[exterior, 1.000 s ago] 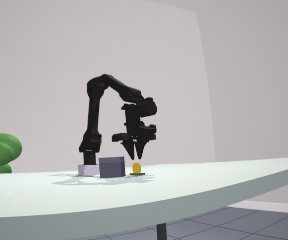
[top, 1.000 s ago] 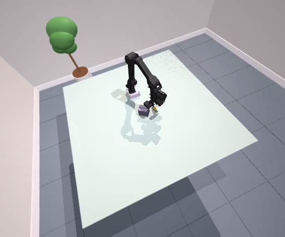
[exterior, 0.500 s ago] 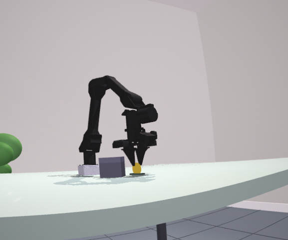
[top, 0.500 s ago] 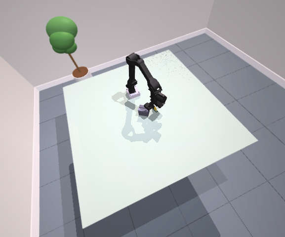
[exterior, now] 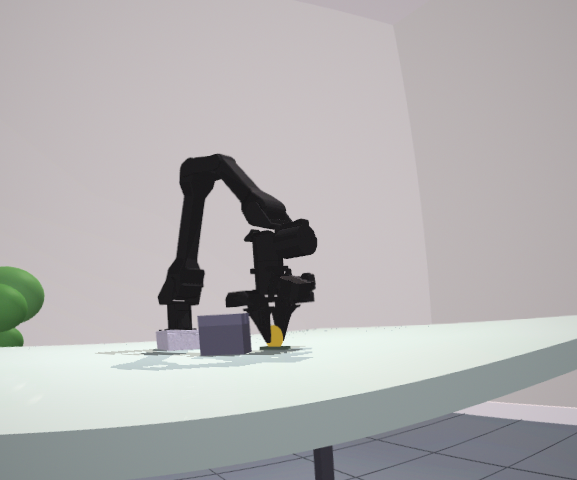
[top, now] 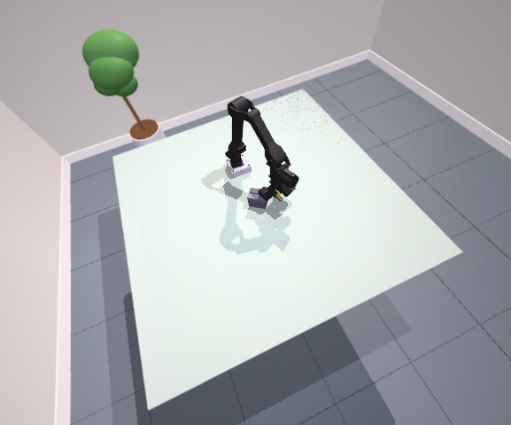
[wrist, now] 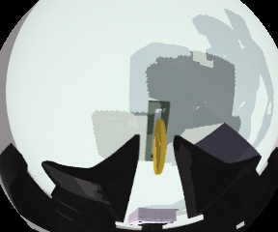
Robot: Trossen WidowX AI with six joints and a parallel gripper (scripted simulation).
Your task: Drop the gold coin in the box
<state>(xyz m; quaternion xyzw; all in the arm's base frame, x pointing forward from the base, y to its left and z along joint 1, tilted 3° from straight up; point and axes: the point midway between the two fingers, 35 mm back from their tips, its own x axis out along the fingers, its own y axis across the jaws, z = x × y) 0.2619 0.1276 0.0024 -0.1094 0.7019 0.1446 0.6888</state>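
Right now my gripper tip is 1 cm below the gold coin.
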